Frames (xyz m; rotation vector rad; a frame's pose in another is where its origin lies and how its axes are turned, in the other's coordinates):
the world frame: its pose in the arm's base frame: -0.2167 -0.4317 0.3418 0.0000 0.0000 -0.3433
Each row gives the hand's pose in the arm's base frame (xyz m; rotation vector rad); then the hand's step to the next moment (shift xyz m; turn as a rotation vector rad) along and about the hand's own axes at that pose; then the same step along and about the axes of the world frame.
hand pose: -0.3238 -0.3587 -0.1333 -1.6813 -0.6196 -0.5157
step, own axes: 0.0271 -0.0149 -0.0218 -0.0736 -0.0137 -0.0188
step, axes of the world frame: 0.0155 -0.0113 0.0326 -0.0525 -0.0457 -0.0333
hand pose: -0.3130 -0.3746 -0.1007 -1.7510 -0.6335 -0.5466
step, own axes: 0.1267 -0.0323 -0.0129 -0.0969 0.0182 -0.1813
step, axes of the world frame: 0.0644 0.0358 0.1088 0.0009 -0.2042 -0.0301
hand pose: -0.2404 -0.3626 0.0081 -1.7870 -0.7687 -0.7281
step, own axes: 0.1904 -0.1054 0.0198 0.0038 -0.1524 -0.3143
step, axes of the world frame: 0.0081 0.0879 0.1999 -0.0611 -0.2910 0.1833
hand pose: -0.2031 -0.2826 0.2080 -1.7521 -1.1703 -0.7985
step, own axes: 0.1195 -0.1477 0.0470 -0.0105 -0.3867 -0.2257
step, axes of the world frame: -0.1270 0.0783 0.1266 -0.3081 -0.2527 0.2045
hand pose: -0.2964 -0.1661 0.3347 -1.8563 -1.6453 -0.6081
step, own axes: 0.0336 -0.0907 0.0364 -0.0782 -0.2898 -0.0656
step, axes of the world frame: -0.1004 0.0234 0.0072 -0.2505 -0.1754 0.0304
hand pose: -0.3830 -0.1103 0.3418 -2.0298 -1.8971 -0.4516
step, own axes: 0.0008 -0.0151 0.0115 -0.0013 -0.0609 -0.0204
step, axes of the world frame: -0.0163 0.0013 -0.0096 -0.0553 -0.0265 0.0190
